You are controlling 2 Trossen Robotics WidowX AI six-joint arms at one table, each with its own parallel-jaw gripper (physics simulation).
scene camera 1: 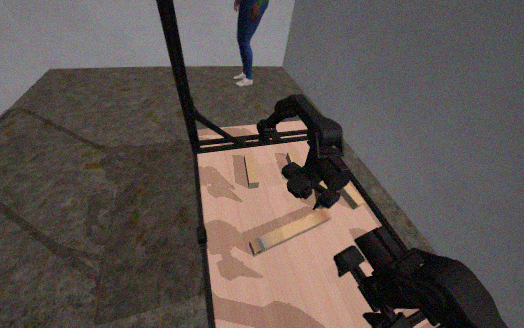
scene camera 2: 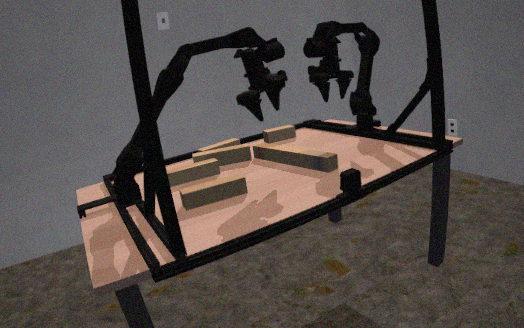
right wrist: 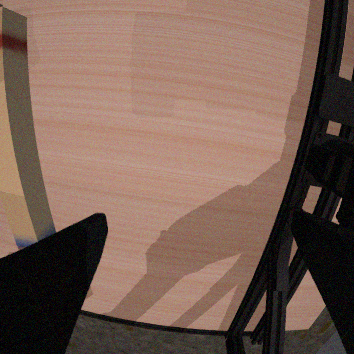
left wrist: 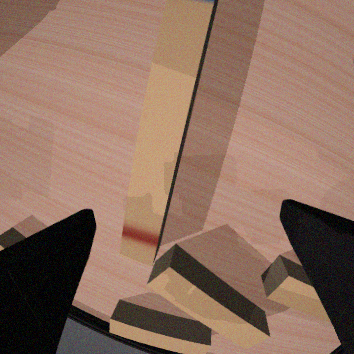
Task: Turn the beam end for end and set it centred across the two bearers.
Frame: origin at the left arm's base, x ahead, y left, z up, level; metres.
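Seen in the pictures: left gripper, between the fingertips: [scene camera 1: 303, 200] [scene camera 2: 270, 115] [left wrist: 188, 214]; right gripper, between the fingertips: [scene camera 1: 351, 294] [scene camera 2: 334, 100] [right wrist: 201, 222]; left arm's base, origin of its link: [scene camera 1: 263, 138] [scene camera 2: 129, 202]; right arm's base, origin of its link: [scene camera 2: 365, 129] [right wrist: 328, 161].
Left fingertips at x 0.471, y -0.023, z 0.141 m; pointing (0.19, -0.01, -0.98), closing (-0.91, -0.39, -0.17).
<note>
Offsets run from my left fingertips to a thing's middle.
The beam {0.048 m ahead, 0.020 m right, 0.138 m down} [scene camera 1: 290, 232] [scene camera 2: 295, 157] [left wrist: 160, 150] [right wrist: 12, 125] lies flat on the table, its blue-banded end at the lower left in scene camera 1 and its red-banded end near a short block {0.102 m back, 0.187 m left, 0.136 m down} [scene camera 2: 222, 156] [left wrist: 215, 295]. Two more short blocks, roughly parallel, are the front one {0.263 m back, 0.103 m right, 0.138 m down} [scene camera 1: 251, 170] [scene camera 2: 214, 194] and the one behind it {0.239 m back, 0.119 m left, 0.138 m down} [scene camera 1: 290, 159] [scene camera 2: 194, 173]; which blocks are the bearers I cannot tell. My left gripper [scene camera 1: 309, 197] [scene camera 2: 269, 114] [left wrist: 188, 214] is open and empty, above the beam's red-end side. My right gripper [scene camera 1: 361, 290] [scene camera 2: 335, 98] [right wrist: 201, 222] is open and empty, high beyond the beam.
Another short block {0.057 m back, 0.302 m left, 0.138 m down} [scene camera 1: 352, 196] lies near the right rail in scene camera 1. A block {0.210 m ahead, 0.291 m left, 0.137 m down} [scene camera 2: 279, 134] lies behind the beam in scene camera 2. Black frame rails [scene camera 2: 260, 239] edge the table, with uprights [scene camera 2: 435, 75] at its corners. A person [scene camera 1: 247, 40] stands beyond the table.
</note>
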